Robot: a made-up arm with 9 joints. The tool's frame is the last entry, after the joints. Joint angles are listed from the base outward.
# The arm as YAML. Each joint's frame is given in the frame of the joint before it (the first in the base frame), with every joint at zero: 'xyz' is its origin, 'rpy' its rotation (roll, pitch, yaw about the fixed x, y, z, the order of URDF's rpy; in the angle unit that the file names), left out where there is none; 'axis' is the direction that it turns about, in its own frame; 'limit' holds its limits. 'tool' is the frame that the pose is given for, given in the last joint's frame.
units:
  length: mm
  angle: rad
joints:
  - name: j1
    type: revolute
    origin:
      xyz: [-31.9, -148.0, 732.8]
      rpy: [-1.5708, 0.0, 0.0]
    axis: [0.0, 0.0, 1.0]
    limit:
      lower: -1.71
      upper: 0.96
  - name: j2
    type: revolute
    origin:
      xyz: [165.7, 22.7, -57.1]
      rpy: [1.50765, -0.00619, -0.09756]
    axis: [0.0, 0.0, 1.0]
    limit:
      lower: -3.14
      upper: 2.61
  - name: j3
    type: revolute
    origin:
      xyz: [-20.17, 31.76, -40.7]
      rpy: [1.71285, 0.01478, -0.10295]
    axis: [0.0, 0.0, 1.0]
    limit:
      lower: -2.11
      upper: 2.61
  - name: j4
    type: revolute
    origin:
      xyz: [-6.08, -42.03, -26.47]
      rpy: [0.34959, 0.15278, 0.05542]
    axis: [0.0, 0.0, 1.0]
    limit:
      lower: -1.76
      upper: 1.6
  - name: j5
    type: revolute
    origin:
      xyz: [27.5, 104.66, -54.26]
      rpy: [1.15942, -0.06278, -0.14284]
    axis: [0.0, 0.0, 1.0]
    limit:
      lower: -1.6
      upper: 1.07
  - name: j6
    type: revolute
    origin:
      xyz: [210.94, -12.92, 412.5]
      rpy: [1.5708, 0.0, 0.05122]
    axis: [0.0, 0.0, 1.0]
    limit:
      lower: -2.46
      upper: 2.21
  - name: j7
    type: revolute
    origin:
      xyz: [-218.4, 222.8, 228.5]
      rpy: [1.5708, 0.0, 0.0]
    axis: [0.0, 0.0, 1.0]
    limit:
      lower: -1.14
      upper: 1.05
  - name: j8
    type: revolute
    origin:
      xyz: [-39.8, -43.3, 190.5]
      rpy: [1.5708, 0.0, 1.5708]
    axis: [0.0, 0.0, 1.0]
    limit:
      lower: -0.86
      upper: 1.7
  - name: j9
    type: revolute
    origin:
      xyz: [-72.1, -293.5, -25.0]
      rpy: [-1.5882, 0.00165, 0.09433]
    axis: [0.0, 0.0, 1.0]
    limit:
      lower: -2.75
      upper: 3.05
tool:
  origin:
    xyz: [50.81, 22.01, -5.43]
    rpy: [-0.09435, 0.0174, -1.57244]
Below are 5 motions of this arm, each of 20 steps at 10 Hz.
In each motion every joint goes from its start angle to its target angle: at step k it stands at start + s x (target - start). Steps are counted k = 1, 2, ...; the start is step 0. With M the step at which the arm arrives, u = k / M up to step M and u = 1 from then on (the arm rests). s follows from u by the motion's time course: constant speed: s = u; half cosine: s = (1 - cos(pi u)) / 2; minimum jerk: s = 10 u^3 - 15 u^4 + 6 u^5.
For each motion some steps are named. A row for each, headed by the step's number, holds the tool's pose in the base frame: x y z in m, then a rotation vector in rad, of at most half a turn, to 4 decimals.
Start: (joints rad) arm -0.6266 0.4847 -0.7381 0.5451 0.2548 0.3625 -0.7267 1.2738 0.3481
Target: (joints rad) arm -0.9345 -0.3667 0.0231 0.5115 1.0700 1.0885 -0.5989 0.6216 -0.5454
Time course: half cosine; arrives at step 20
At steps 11, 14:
11: 0.5804 0.1957 0.8503 1.6552 -0.3502 -1.3183
14: 0.5579 0.0722 1.0373 2.0216 -0.0195 -1.4567

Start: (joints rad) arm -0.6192 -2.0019 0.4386 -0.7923 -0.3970 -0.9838 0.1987 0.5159 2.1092
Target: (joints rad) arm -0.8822 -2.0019 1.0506 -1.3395 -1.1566 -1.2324 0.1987 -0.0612 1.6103
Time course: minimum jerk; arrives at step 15
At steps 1, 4, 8, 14, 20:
1: 0.9791 -0.2489 0.4099 -1.2024 -1.1674 0.7087
4: 0.9796 -0.2440 0.4329 -1.2230 -1.1741 0.7134
8: 0.9711 -0.2199 0.5263 -1.3130 -1.2297 0.6696
14: 0.9439 -0.1795 0.6267 -1.3872 -1.3565 0.5383
20: 0.9437 -0.1792 0.6273 -1.3875 -1.3575 0.5372

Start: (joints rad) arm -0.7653 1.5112 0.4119 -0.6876 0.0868 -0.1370 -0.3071 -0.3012 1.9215
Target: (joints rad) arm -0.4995 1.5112 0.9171 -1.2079 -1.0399 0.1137 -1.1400 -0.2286 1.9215
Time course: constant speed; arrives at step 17
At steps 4, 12, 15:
4: 0.5123 -0.6209 0.4098 1.5160 -0.4783 -2.5433
12: 0.5197 -0.6799 0.5248 1.3576 -0.6575 -2.4207
15: 0.5380 -0.6796 0.5769 1.3280 -0.6970 -2.3551

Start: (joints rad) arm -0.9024 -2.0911 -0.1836 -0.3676 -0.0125 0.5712 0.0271 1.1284 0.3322
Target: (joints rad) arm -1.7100 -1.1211 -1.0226 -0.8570 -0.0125 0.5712 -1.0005 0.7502 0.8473
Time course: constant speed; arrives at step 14
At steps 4, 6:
4: 0.3203 0.1451 1.3749 2.4167 -0.6138 -0.4171
6: 0.1686 0.2572 1.3490 2.2570 -0.4394 -0.2189

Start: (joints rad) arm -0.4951 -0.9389 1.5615 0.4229 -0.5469 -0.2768 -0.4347 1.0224 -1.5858
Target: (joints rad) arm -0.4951 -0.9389 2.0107 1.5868 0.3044 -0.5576 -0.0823 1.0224 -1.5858
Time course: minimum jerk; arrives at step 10
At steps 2, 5, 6, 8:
2: 0.5875 -0.4517 1.3305 1.2792 -2.0568 -0.2259
5: 0.0815 -0.1221 1.5215 0.9177 -2.5782 0.7672
6: -0.1060 0.0587 1.4359 0.7116 -2.6531 1.2385
8: -0.2834 0.2791 1.1680 -0.3663 2.4112 -1.8200

